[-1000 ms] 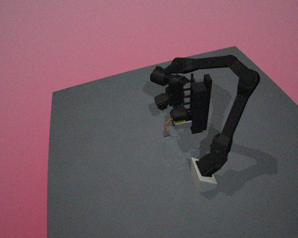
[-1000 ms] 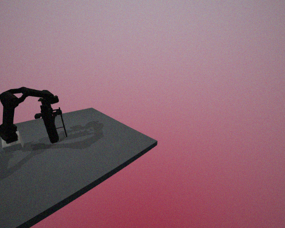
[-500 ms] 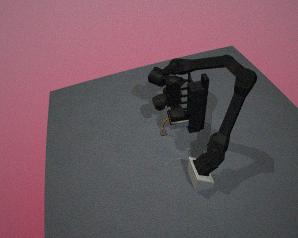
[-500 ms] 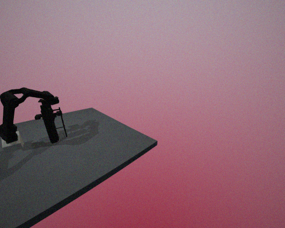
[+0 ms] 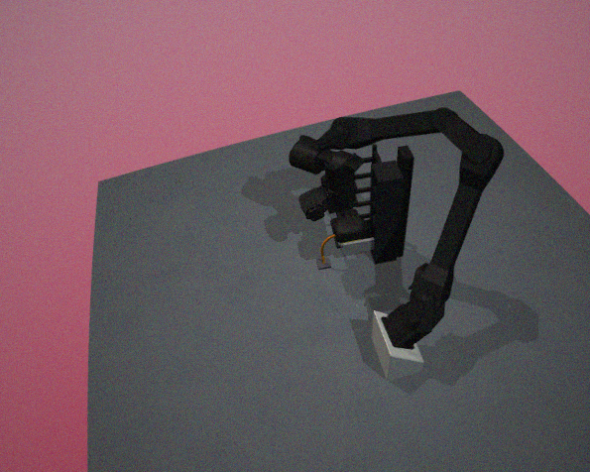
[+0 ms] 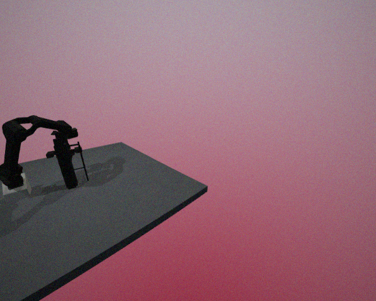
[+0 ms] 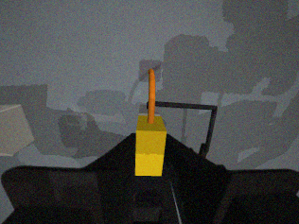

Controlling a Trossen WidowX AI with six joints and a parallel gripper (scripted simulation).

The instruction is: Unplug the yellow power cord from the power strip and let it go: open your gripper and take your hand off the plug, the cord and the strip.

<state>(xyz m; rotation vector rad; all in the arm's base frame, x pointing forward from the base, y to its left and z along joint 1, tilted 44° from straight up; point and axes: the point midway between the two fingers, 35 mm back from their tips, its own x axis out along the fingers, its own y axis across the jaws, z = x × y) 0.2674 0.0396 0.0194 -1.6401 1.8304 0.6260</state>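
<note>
Now: gripper tip 30 mm to the left of the yellow plug. From my gripper tip the other things lie so: black power strip 10 mm behind, 100 mm to the right, 30 mm above.
</note>
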